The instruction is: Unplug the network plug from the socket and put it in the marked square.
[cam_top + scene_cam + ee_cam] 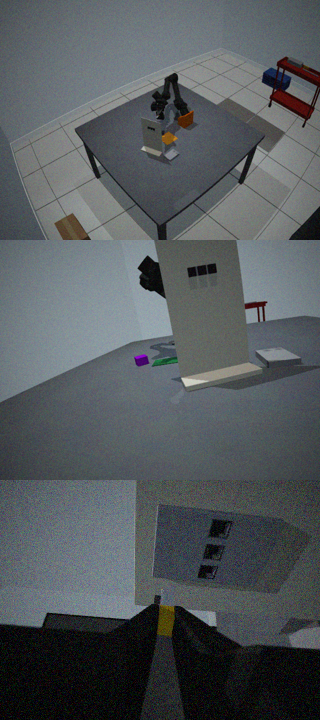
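Now: gripper tip 280 mm above the orange marked square and 90 mm past it. The rest, counted from my gripper tip: yellow plug right at my gripper tip; then green patch 280 mm below, 140 mm to the right, 50 mm behind; then upright pale panel 140 mm below, 100 mm ahead, 50 mm to the left.
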